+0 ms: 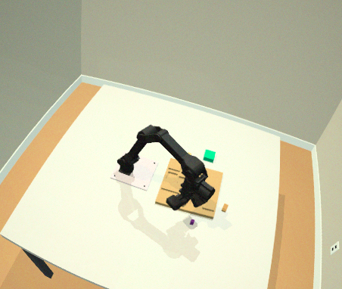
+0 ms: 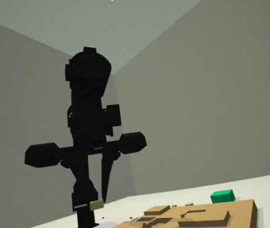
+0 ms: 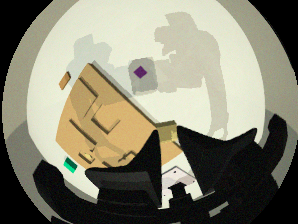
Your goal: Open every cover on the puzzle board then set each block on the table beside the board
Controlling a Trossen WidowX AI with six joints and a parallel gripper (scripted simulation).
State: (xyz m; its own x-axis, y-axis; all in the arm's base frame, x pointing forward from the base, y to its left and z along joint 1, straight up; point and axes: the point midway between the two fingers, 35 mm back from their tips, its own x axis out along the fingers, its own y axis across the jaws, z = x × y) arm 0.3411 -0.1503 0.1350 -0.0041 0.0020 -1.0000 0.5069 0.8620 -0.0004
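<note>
Right now my gripper tip is 100 mm above the purple block, 70 mm short of it and 20 mm to the left of it. Also, from my gripper tip: orange block: 200 mm ahead, 130 mm to the left, 110 mm below; then green block: 430 mm to the left, 100 mm below, 40 mm ahead.
</note>
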